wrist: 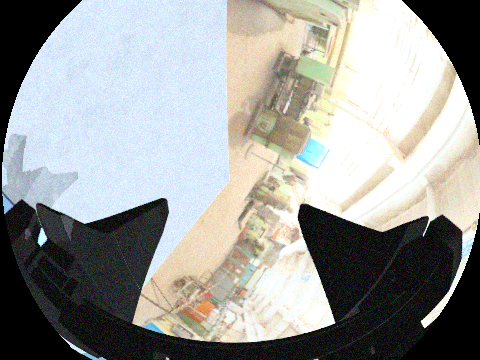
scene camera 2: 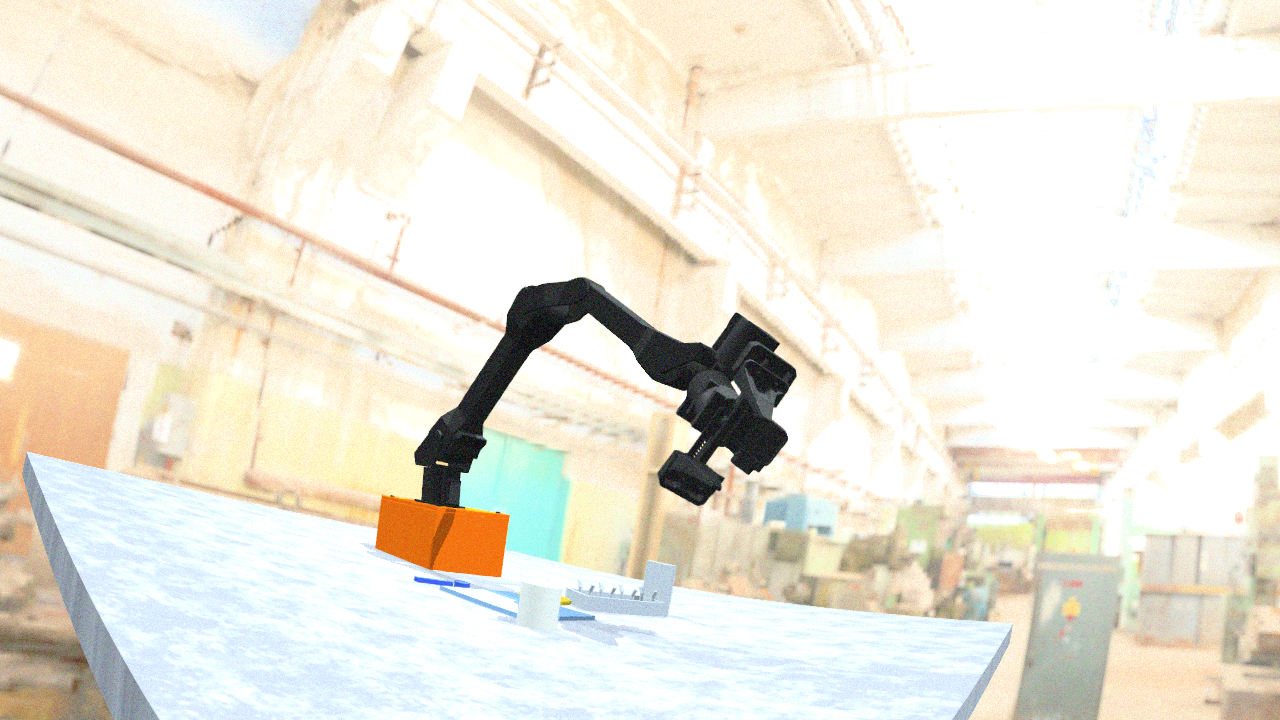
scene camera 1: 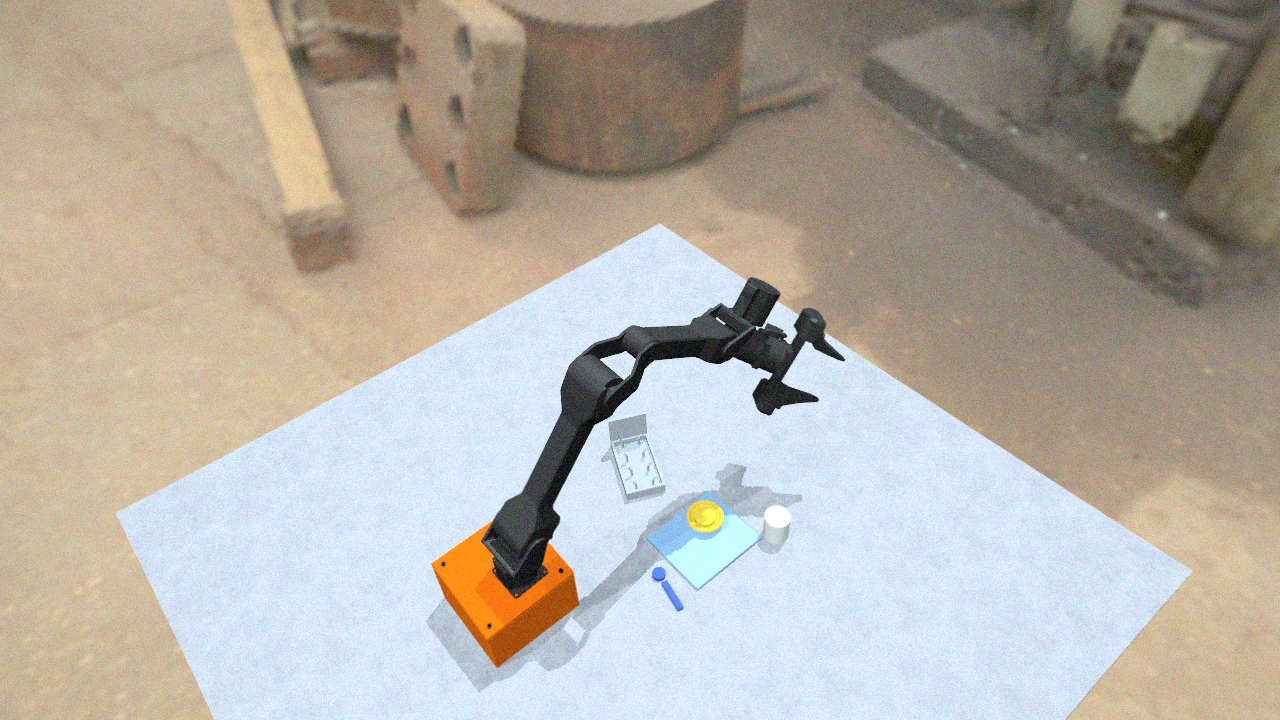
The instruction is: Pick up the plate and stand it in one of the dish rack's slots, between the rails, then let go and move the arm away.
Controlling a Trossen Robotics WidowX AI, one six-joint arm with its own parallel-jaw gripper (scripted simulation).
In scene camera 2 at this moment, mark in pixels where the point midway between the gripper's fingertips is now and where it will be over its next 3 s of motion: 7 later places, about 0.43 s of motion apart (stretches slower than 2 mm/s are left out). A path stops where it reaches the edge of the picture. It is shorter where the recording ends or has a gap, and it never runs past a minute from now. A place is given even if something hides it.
The gripper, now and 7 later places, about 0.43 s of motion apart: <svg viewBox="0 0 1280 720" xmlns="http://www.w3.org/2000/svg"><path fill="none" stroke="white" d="M741 455L701 475L654 488L608 490L573 481L560 528L551 565L549 579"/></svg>
